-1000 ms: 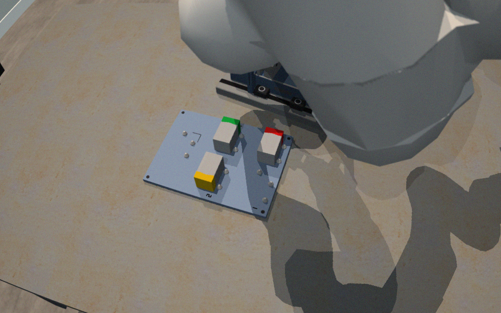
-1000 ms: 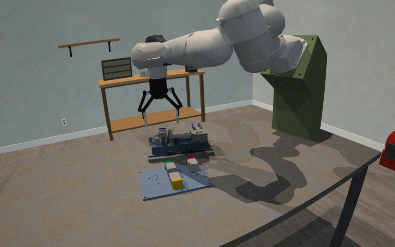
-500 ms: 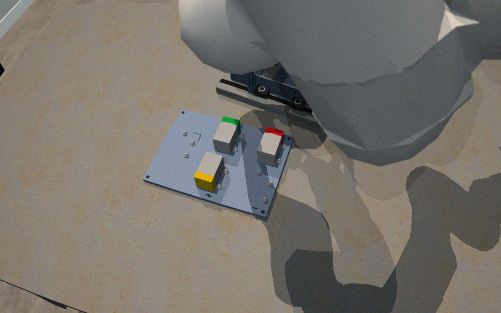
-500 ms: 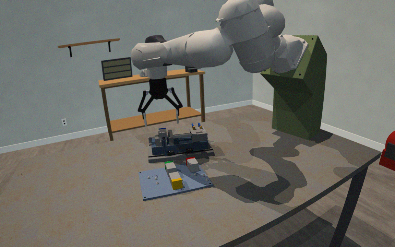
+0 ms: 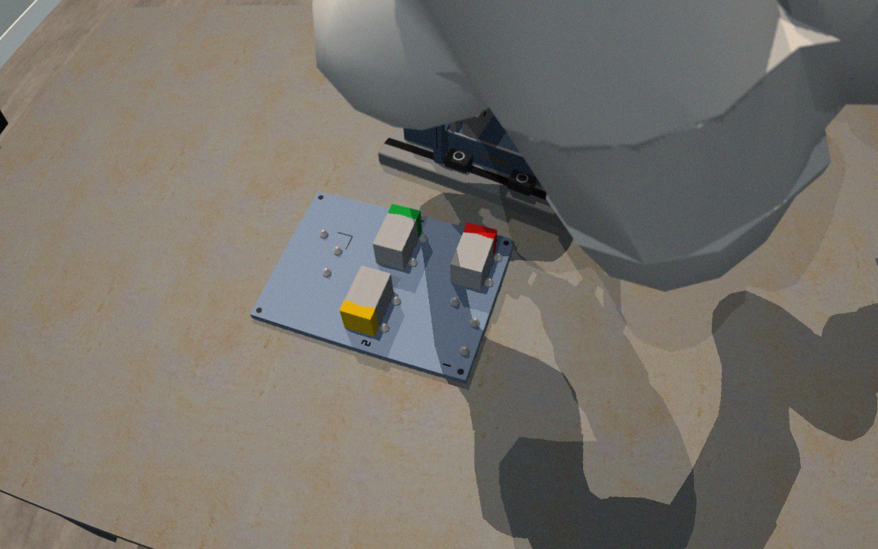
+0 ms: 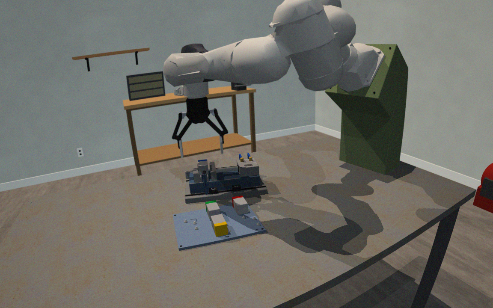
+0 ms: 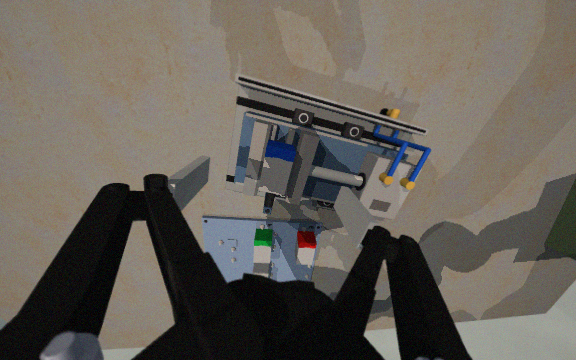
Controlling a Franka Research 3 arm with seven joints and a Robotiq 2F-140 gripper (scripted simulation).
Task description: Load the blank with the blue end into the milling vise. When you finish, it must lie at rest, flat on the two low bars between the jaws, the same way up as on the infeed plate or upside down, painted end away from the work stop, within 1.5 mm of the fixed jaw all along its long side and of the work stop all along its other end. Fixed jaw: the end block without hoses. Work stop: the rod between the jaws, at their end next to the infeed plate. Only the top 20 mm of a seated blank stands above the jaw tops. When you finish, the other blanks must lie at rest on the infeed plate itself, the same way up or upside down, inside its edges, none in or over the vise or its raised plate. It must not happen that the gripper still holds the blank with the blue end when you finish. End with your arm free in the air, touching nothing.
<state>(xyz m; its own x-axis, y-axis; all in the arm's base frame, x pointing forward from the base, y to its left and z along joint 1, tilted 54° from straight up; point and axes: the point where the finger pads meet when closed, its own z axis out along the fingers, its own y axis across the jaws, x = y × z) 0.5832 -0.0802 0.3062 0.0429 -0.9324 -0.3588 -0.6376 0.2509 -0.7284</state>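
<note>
My gripper is now 60 mm above the blue-ended blank. The rest, counted from my hand: fixed jaw 80 mm below, 30 mm ahead; grey rod 90 mm behind, 80 mm below, 10 mm to the right; work stop 70 mm below, 50 mm to the left.
</note>
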